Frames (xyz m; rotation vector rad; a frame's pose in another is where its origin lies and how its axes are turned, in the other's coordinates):
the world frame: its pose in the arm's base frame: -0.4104 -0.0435 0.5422 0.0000 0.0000 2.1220
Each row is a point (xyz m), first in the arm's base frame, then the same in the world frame.
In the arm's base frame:
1: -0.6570 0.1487 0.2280
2: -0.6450 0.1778 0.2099
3: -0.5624 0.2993 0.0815
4: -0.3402 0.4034 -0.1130
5: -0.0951 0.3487 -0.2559
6: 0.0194 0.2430 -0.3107
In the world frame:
1: 0.2929 0.1094 -0.3142
2: 0.3114 0.0840 -0.3323
3: 0.3716 -0.0500 -0.4607
4: 0.3439 -0.2939 -0.6552
5: 0.1690 -0.4740 -0.7981
6: 0.0190 -0.5162 -0.8529

